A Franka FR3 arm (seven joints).
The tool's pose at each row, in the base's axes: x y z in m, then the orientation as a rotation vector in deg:
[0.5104, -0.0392, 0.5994, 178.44, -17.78, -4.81]
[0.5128, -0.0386, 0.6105, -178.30, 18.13, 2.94]
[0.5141, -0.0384, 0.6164, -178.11, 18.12, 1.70]
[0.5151, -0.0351, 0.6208, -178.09, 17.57, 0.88]
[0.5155, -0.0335, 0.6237, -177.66, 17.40, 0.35]
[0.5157, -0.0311, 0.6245, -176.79, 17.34, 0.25]
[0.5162, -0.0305, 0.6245, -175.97, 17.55, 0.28]
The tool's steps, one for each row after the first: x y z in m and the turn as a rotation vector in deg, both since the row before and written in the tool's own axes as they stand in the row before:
[0.0017, -0.0009, -0.0112, 1.49, 1.05, 0.20]
[0.0010, -0.0005, -0.0059, 0.29, 0.77, 0.00]
[0.0002, -0.0035, -0.0044, 0.13, 0.51, -0.35]
[0.0000, -0.0017, -0.0029, 0.48, 0.29, -0.09]
[-0.0003, -0.0024, -0.0007, 0.87, -0.02, 0.01]
[0.0004, -0.0007, 0.0000, 0.79, -0.09, 0.19]

